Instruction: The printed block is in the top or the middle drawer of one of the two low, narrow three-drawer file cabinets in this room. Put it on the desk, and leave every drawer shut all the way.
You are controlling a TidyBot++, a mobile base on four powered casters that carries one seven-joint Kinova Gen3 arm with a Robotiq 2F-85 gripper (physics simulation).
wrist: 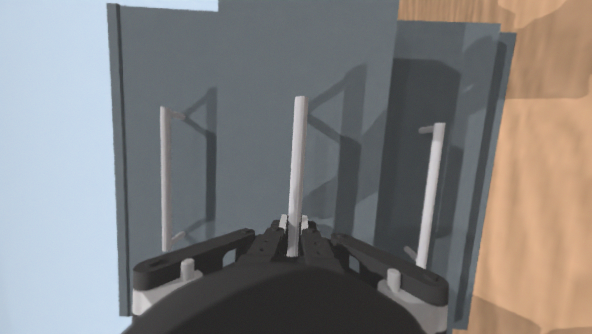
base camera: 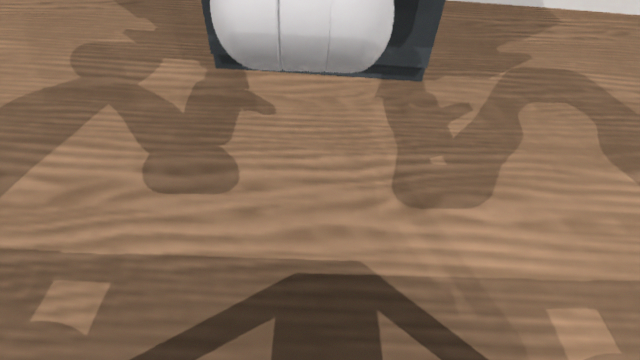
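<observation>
My gripper (wrist: 294,225) is shut on the pale bar handle (wrist: 299,145) of the middle drawer, whose grey front (wrist: 270,55) stands out in front of the other two in the wrist view. The top drawer (wrist: 145,55), with its own handle (wrist: 166,175), is at the left of that view. The bottom drawer (wrist: 430,40), with its handle (wrist: 432,195), is at the right, partly in shadow. In the base camera view, part of the dark file cabinet (base camera: 434,35) shows behind the white arm. The printed block, the desk and the inside of the drawers do not show.
The wooden floor (base camera: 320,215) (wrist: 540,200) lies in front of the cabinet, with shadows of the arm on it. The white rounded arm part (base camera: 305,35) hides much of the cabinet in the base camera view. A pale blue surface (wrist: 55,150) lies beyond the top drawer's side.
</observation>
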